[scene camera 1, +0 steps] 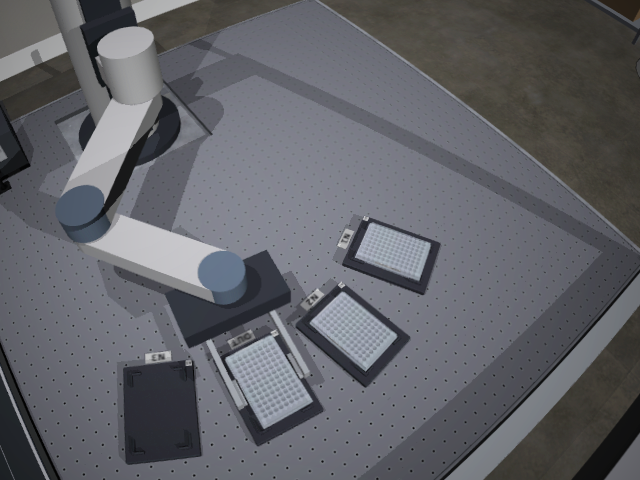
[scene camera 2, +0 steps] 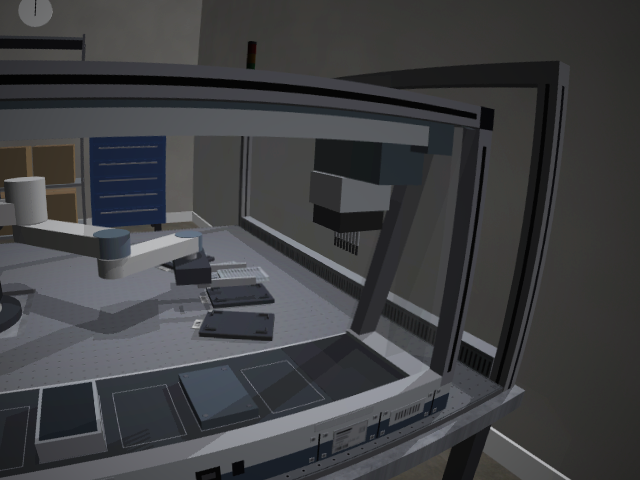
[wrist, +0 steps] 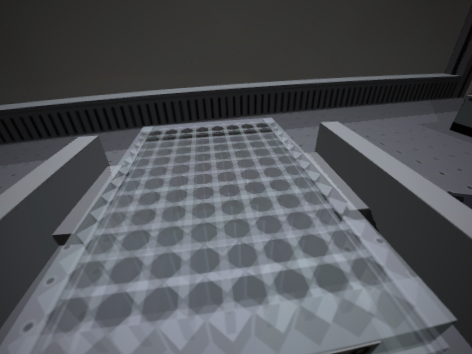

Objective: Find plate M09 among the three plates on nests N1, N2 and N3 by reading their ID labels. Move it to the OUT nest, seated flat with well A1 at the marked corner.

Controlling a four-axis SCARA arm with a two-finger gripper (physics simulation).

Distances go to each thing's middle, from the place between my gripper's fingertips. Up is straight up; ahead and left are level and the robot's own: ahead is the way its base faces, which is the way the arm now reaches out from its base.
Right now my hand is 6 cm above the OUT nest (scene camera 1: 260, 435) and 4 cm past it. Round my hand: nest N3 (scene camera 1: 160, 410): 16 cm to the right, 10 cm behind, 6 cm below; then nest N2 (scene camera 1: 303, 325): 18 cm to the left, 6 cm below, 3 cm behind; then nest N1 (scene camera 1: 350, 261): 35 cm to the left, 10 cm behind, 6 cm below.
